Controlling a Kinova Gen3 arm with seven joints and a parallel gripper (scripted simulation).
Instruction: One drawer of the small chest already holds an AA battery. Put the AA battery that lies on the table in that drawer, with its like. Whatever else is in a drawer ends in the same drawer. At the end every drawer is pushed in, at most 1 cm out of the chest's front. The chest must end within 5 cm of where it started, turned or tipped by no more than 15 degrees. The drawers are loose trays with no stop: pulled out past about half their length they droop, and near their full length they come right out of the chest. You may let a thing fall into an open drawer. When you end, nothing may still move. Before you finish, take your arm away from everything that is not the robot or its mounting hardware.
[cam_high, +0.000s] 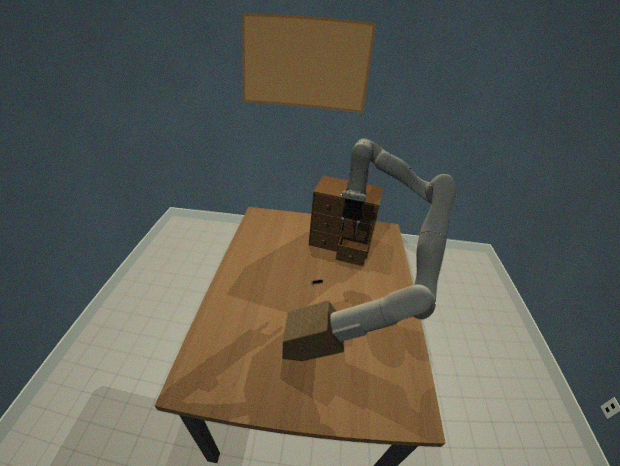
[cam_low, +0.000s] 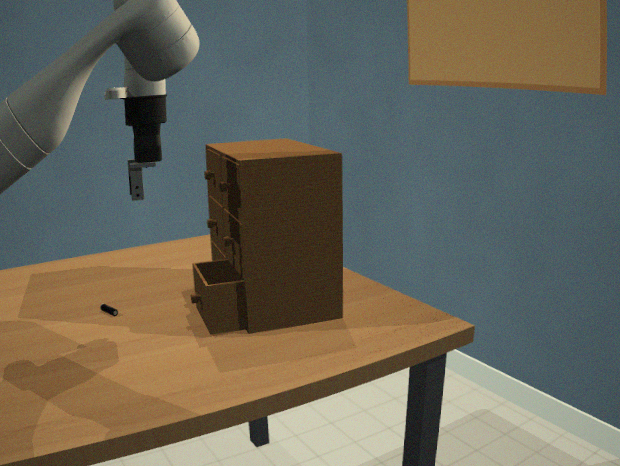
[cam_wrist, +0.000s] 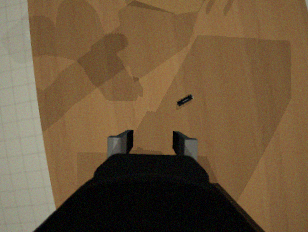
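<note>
My hand is 5 cm past the black AA battery, 11 cm to the right of it and 26 cm above it.
</note>
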